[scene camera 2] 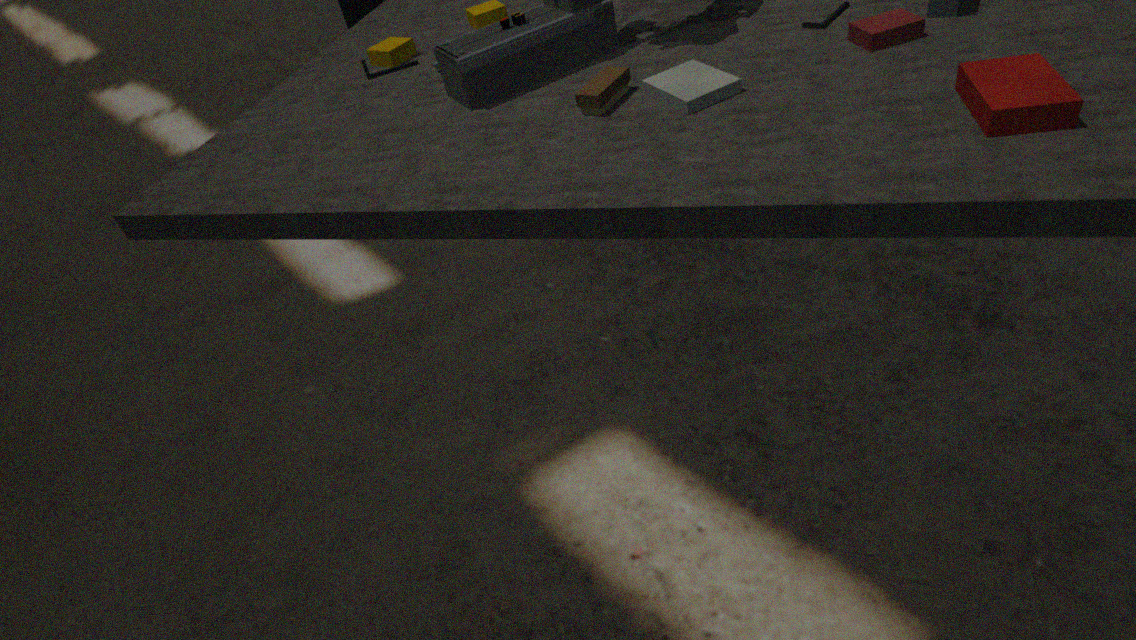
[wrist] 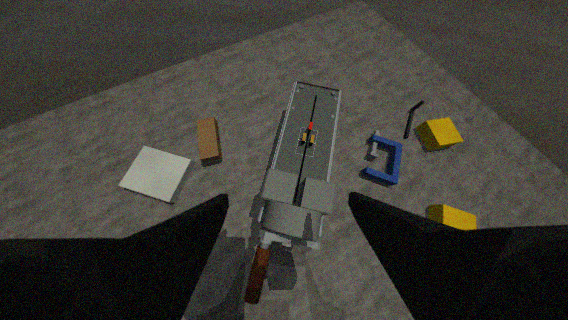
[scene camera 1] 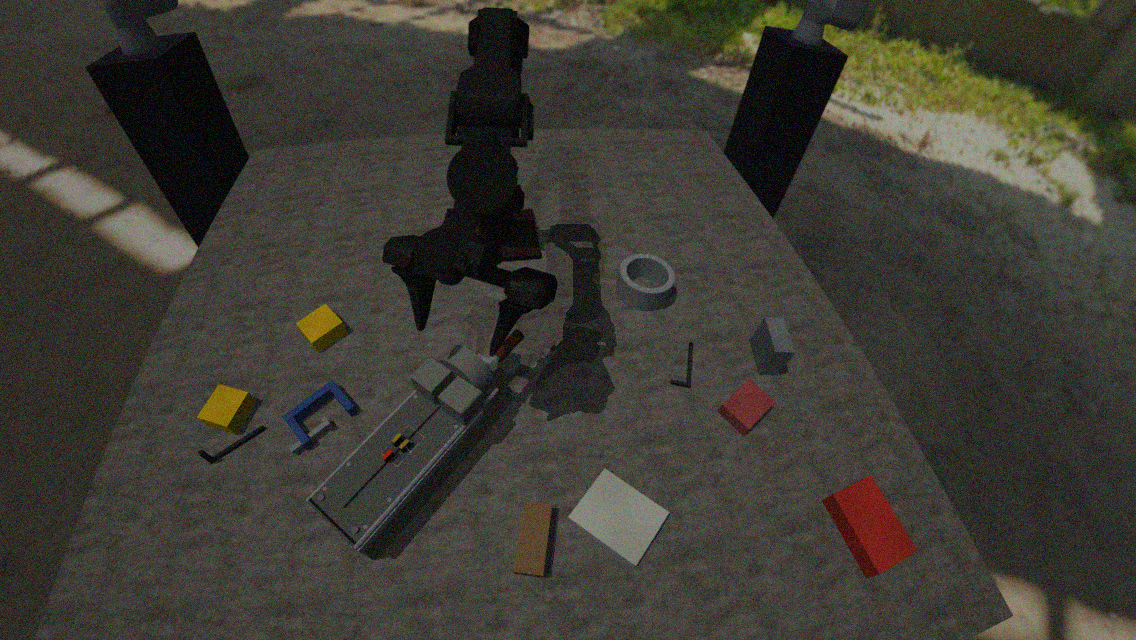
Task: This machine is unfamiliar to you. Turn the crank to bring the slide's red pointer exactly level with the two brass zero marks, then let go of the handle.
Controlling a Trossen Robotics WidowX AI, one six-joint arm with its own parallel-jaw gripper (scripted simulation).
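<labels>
In scene camera 1, the gripper and a brown block show. Scene camera 2 shows the brown block; the gripper is out of frame in scene camera 2. The wrist view shows the gripper and the brown block (209, 144). On the gripper, (scene camera 1: 421, 288) and (wrist: 417, 243) are one and the same spot. On the brown block, (scene camera 2: 597, 96) and (scene camera 1: 542, 575) are one and the same spot.
</labels>
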